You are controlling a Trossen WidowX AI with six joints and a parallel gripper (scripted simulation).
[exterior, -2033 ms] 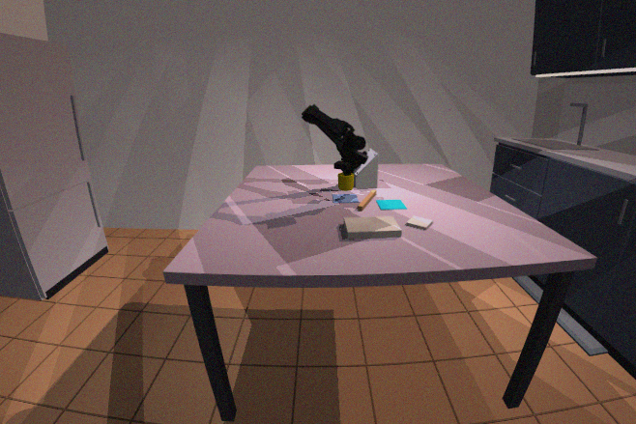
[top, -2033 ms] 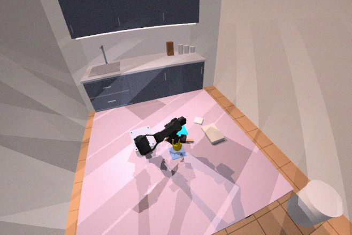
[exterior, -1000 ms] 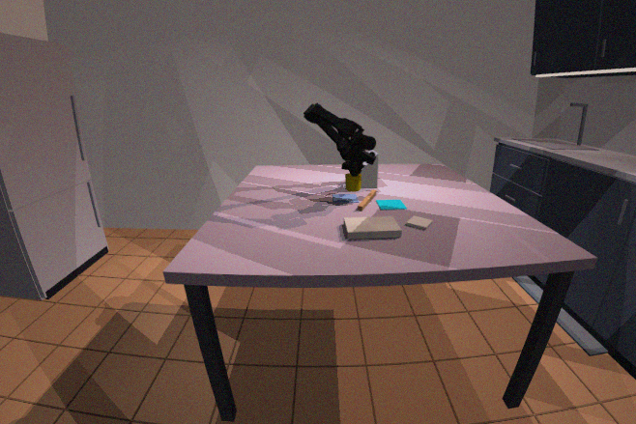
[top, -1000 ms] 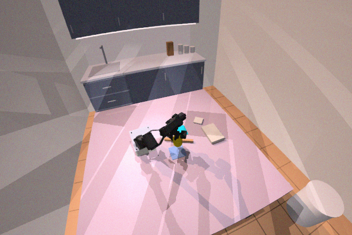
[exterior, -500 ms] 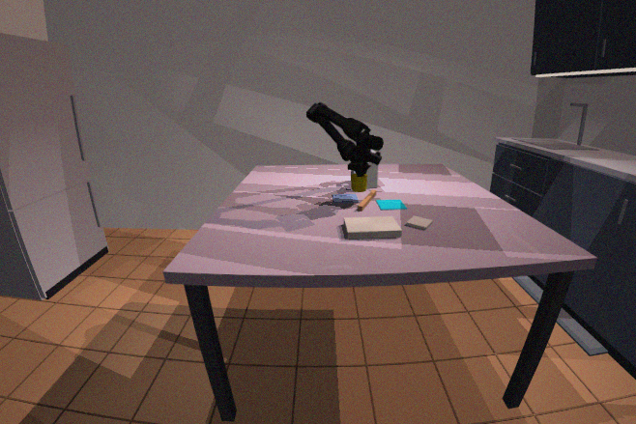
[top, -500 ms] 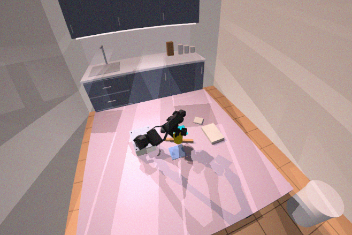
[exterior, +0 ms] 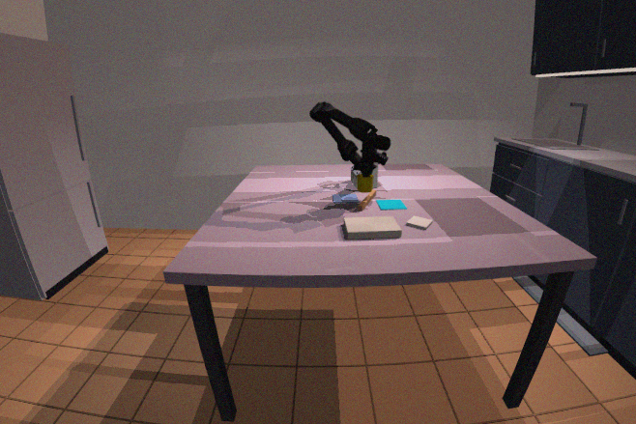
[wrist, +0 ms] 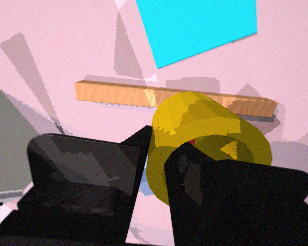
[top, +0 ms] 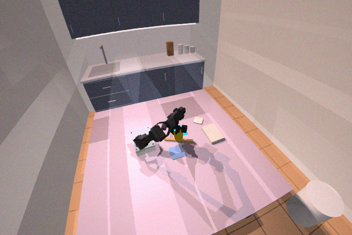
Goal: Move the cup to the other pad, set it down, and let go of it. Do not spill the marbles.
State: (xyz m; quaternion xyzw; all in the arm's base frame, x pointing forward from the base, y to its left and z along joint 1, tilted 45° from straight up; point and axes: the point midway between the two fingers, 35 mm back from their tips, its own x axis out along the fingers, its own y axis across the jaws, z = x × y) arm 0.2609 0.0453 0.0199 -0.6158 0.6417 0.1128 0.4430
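Now: gripper tip 7 cm short of the cyan pad, 10 cm to the right of it and 9 cm above it. Round my gripper tip: yellow cup (2 cm ahead, 1 cm to the right); light blue pad (1 cm behind, 10 cm to the right, 9 cm below); wooden stick (3 cm ahead, 8 cm below).
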